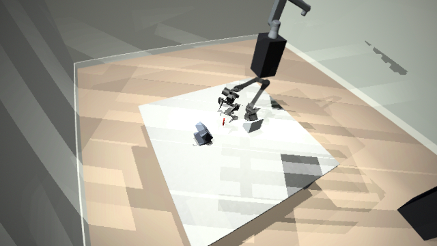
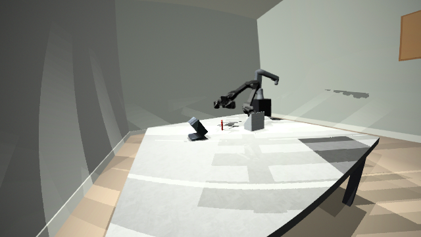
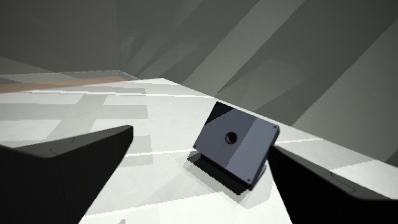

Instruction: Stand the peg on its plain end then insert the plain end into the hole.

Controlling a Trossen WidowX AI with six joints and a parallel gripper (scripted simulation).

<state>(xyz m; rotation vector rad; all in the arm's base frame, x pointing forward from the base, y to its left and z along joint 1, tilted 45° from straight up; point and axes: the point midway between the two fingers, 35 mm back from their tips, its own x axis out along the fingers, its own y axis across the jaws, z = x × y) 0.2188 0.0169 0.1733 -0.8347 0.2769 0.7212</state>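
My gripper tip is now 1 cm past the red peg, 1 cm to the left of it and 13 cm above it. From my gripper tip the other things lie so: dark sloped panel: 20 cm ahead, 7 cm to the left, 11 cm below.
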